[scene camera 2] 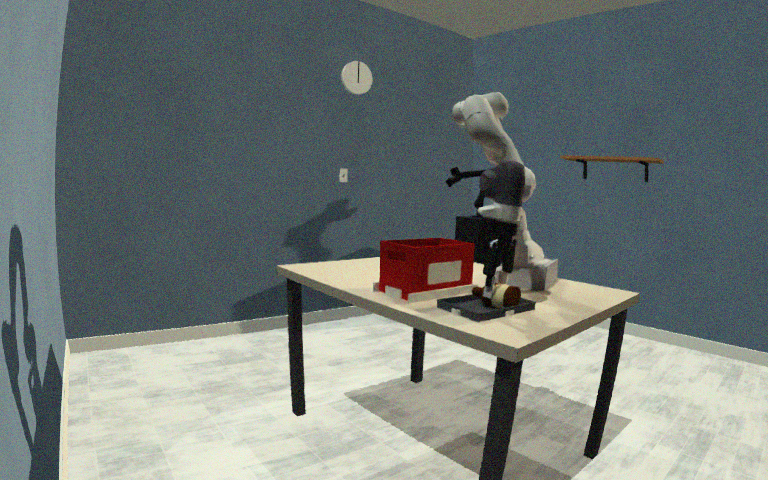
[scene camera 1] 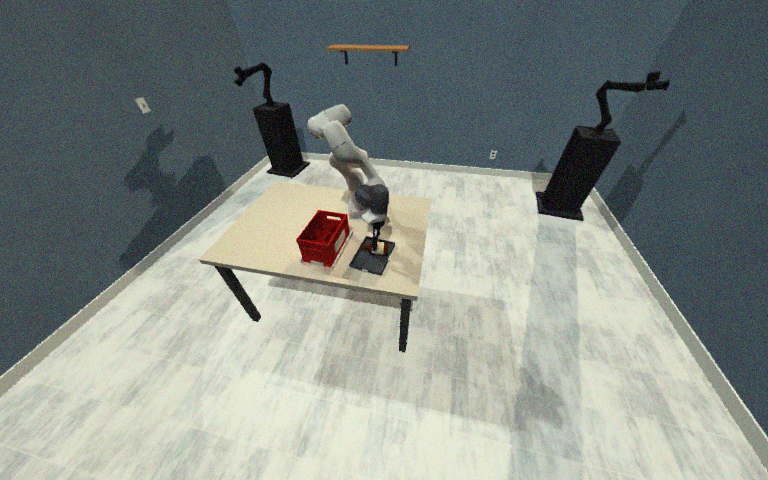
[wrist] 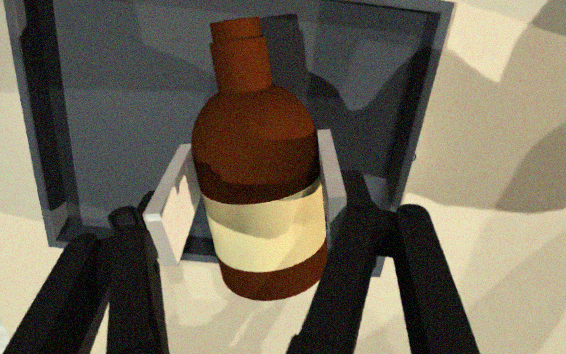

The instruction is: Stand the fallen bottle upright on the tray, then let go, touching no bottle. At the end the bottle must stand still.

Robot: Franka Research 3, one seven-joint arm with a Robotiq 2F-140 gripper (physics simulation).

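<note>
The brown bottle (scene camera 1: 381, 247) (scene camera 2: 501, 296) (wrist: 260, 230) with a cream label lies on its side on the dark tray (scene camera 1: 367, 263) (scene camera 2: 461, 308) (wrist: 125, 125). In the wrist view its neck points to the top of the picture, and its base reaches past the tray's near rim. My gripper (scene camera 1: 374, 246) (scene camera 2: 491, 300) (wrist: 257, 159) points down and is shut on the bottle. Its two pale pads stand on either side of the body, at the shoulder and the upper part of the label. The underside of the bottle is hidden.
A red crate (scene camera 1: 317, 249) (scene camera 2: 396, 271) stands beside the tray on the wooden table (scene camera 1: 266, 226) (scene camera 2: 566, 308). Black pedestals (scene camera 1: 277, 135) (scene camera 1: 580, 164) with dark arms stand on the floor beyond the table. A wooden shelf (scene camera 1: 368, 48) (scene camera 2: 611, 159) hangs on the wall.
</note>
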